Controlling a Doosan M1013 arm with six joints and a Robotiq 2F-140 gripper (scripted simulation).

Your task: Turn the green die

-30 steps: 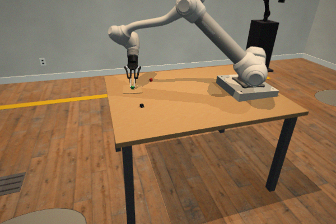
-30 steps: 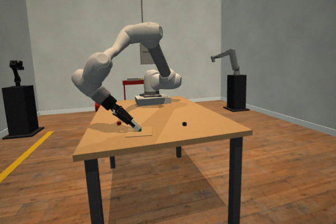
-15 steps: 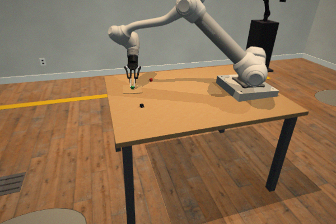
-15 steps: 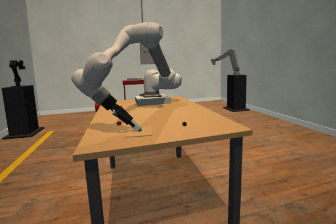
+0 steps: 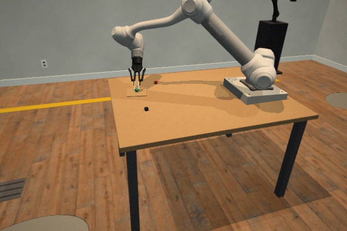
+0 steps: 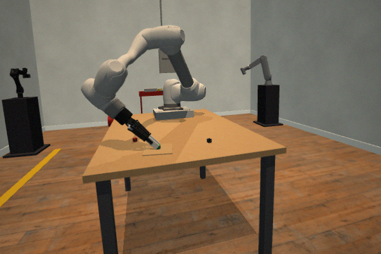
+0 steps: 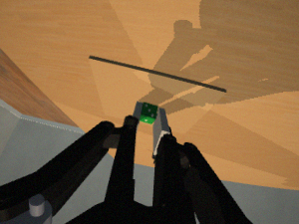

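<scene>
My hand is 20 mm to the right of the green die and 30 mm above it. Also, from my hand: black die (20 mm behind, 300 mm to the left, 30 mm below); tan mat (20 mm to the left, 40 mm below); red die (160 mm behind, 100 mm to the right, 30 mm below).
</scene>
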